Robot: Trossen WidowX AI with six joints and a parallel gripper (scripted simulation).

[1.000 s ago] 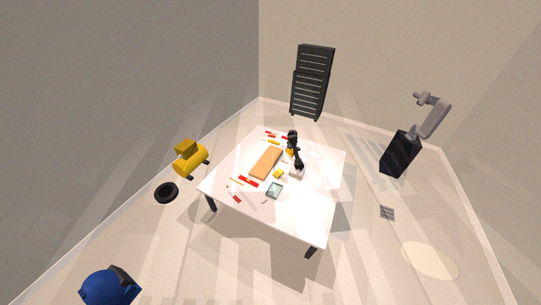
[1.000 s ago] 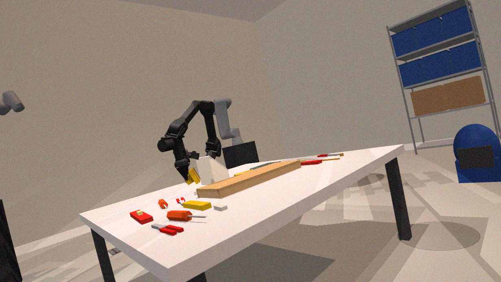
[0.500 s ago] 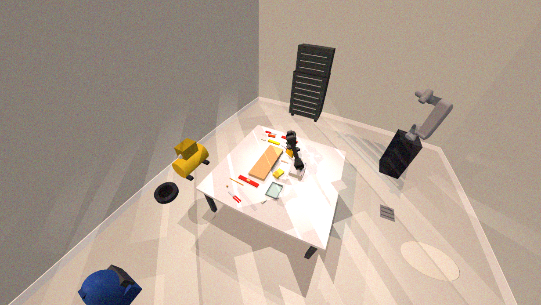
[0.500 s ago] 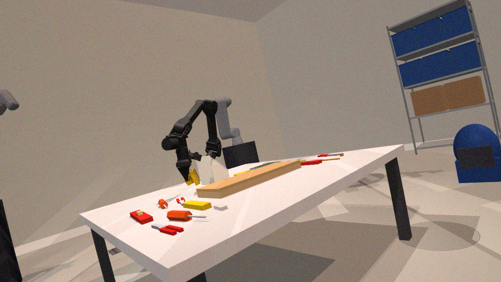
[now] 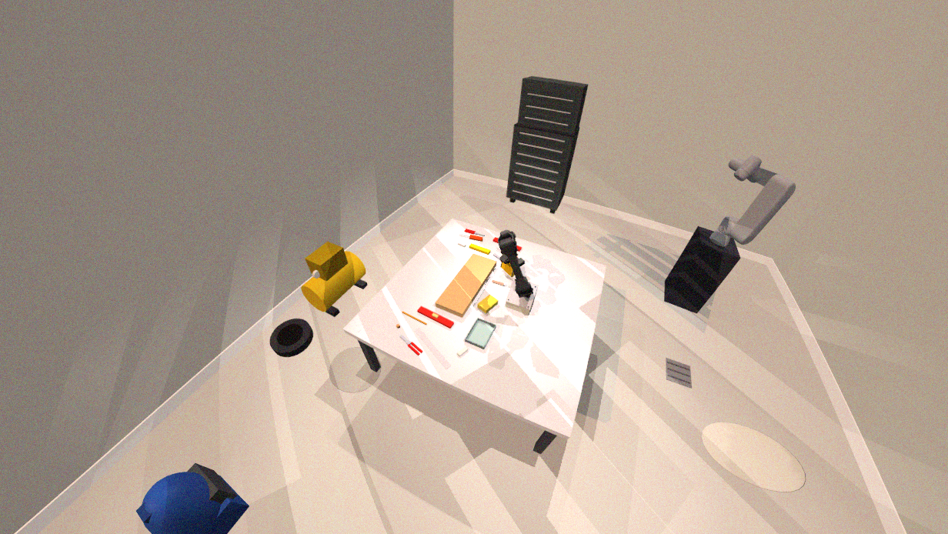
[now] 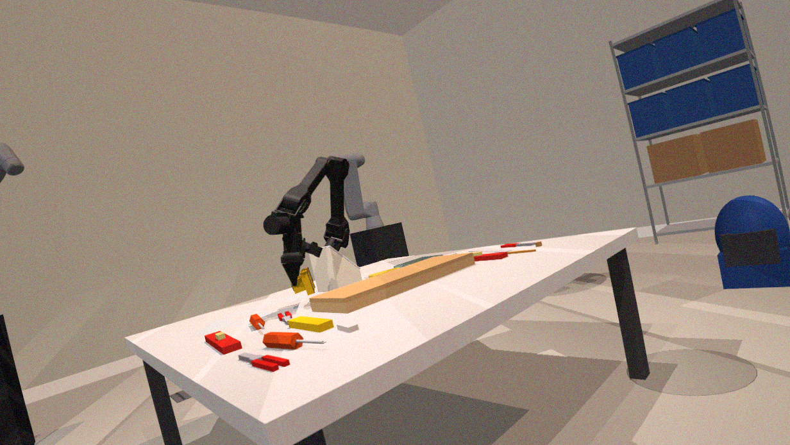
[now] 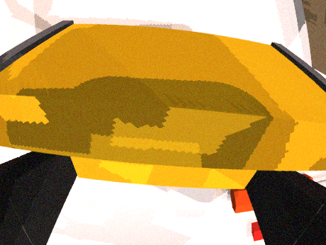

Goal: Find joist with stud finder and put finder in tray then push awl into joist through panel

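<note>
My gripper tip is 20 mm short of the yellow stud finder. Round my gripper tip: yellow block (330 mm to the left, 60 mm below, 10 mm ahead); then thin orange tool (640 mm to the left, 330 mm ahead, 70 mm below); then shallow grey tray (540 mm to the left, 60 mm below, 50 mm behind).
</note>
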